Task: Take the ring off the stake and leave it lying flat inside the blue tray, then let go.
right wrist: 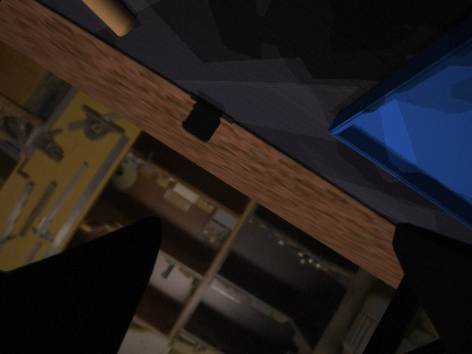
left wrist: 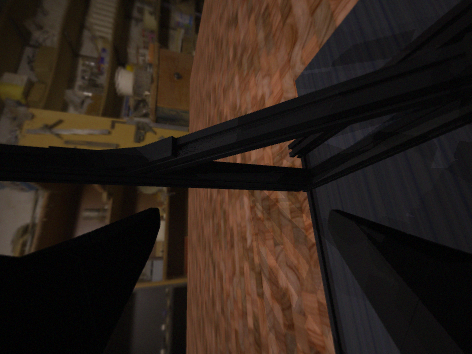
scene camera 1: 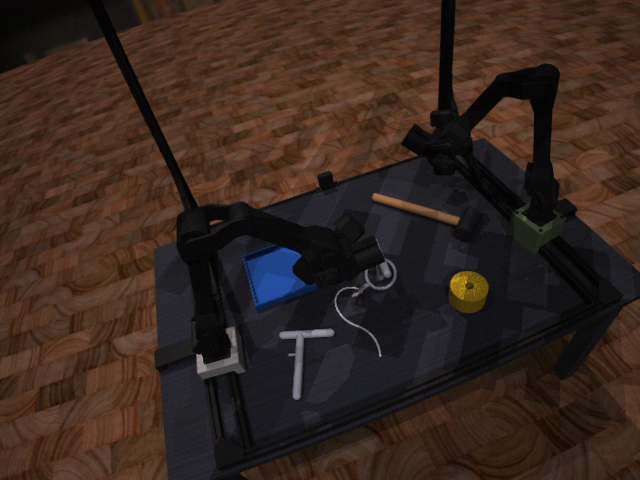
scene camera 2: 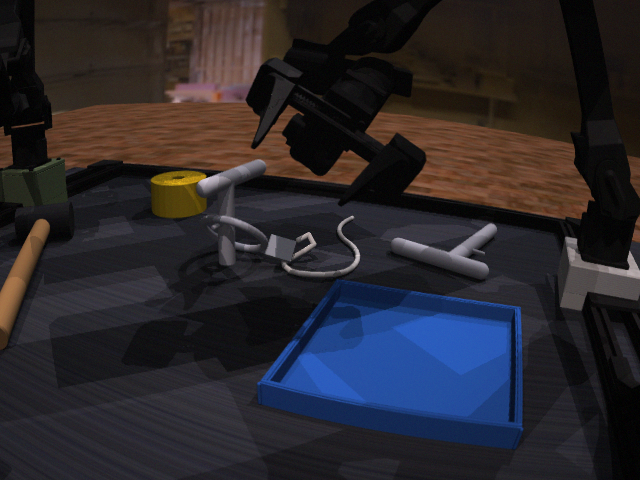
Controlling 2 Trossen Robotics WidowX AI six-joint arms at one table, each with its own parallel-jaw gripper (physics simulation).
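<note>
The grey ring hangs tilted around the post of the upright T-shaped grey stake, below its crossbar. A grey block and a white clip adjoin it. The blue tray holds nothing. My right gripper is open and empty, high above the table between the stake and the tray in scene camera 2; its arm hides part of the stake and tray in scene camera 1. My left gripper is open and empty near the far table edge, away from the ring.
A white cord curves beside the ring. A second grey T-shaped piece lies flat. A yellow roll stands beyond the stake. A mallet lies near the far edge in scene camera 1.
</note>
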